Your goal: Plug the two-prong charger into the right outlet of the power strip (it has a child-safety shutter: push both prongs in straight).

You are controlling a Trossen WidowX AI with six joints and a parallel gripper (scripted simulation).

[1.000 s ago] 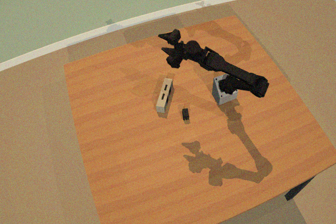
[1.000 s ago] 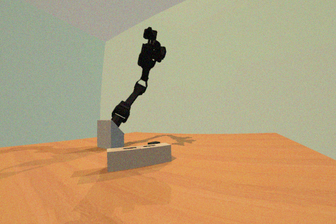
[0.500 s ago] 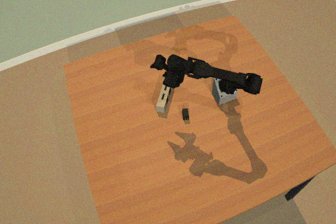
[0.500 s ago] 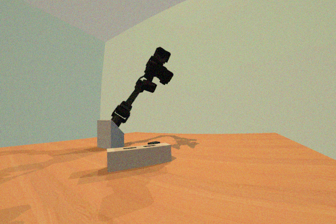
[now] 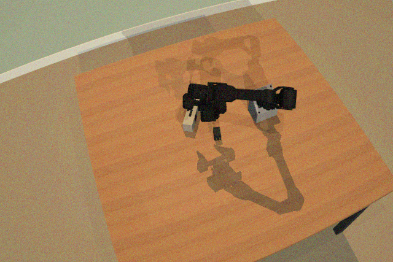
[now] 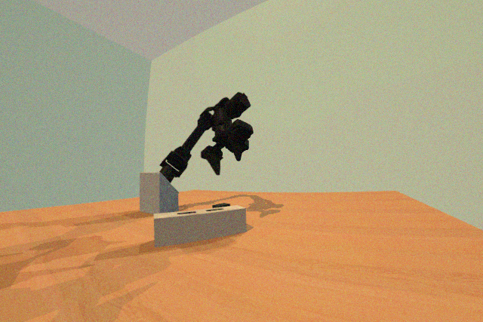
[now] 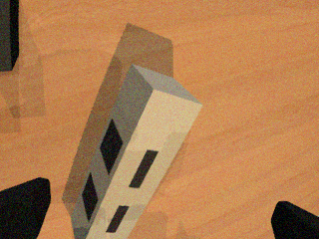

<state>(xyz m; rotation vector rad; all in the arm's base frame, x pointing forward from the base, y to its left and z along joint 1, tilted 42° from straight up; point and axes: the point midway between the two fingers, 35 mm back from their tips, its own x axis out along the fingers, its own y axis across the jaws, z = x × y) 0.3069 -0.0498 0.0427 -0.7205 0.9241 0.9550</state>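
Now: gripper tip 13 cm above the black two-prong charger, 7 cm to the right of it and 6 cm past it.
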